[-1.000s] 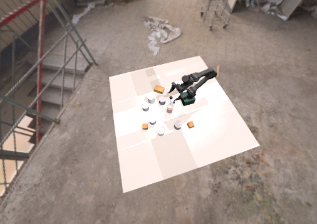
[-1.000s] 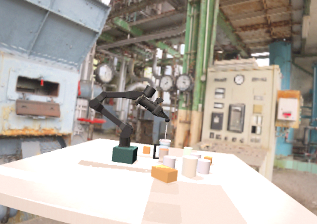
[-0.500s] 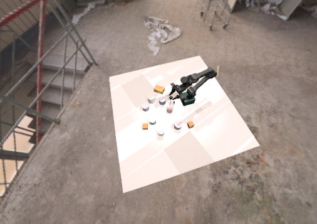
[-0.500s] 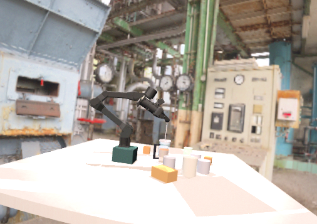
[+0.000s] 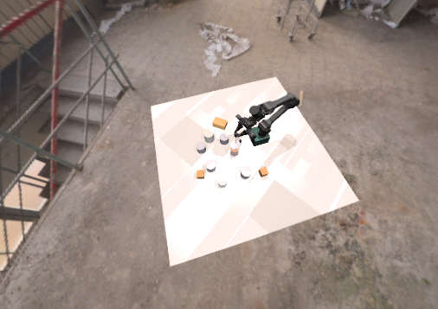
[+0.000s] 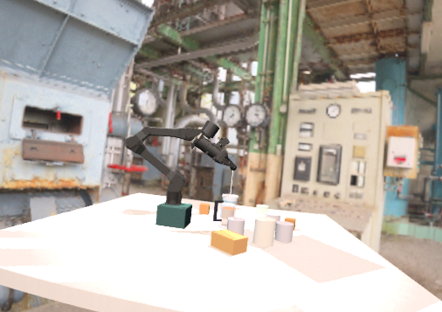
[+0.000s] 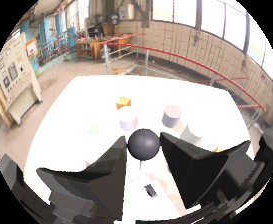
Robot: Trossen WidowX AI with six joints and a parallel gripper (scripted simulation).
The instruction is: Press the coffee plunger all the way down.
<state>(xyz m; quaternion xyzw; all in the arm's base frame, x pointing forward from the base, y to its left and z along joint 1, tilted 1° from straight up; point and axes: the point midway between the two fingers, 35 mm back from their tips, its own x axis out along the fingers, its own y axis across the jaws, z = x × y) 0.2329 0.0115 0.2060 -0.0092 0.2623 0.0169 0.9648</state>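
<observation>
My gripper tip is 14 cm above the coffee press, 2 cm past it and 1 cm to the left of it.
</observation>
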